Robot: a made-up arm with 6 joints. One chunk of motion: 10 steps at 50 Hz.
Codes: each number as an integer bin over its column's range. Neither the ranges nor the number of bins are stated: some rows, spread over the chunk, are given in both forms.
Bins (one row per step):
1: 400 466 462 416 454 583
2: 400 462 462 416 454 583
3: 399 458 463 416 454 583
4: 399 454 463 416 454 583
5: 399 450 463 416 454 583
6: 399 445 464 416 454 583
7: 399 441 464 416 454 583
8: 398 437 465 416 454 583
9: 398 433 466 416 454 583
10: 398 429 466 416 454 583
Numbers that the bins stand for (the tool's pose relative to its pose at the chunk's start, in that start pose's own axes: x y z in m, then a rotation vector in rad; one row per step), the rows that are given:
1: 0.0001 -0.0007 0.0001 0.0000 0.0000 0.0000
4: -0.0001 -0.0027 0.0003 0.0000 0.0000 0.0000
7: -0.0001 -0.0050 0.0004 0.0000 0.0000 0.0000
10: -0.0002 -0.0070 0.0006 0.0000 0.0000 0.0000
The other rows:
2: 0.0001 -0.0014 0.0001 0.0000 0.0000 0.0000
3: -0.0001 -0.0021 0.0003 0.0000 0.0000 0.0000
5: -0.0001 -0.0034 0.0003 0.0000 0.0000 0.0000
6: -0.0001 -0.0043 0.0004 0.0000 0.0000 0.0000
8: -0.0002 -0.0056 0.0005 0.0000 0.0000 0.0000
9: -0.0002 -0.0063 0.0006 0.0000 0.0000 0.0000

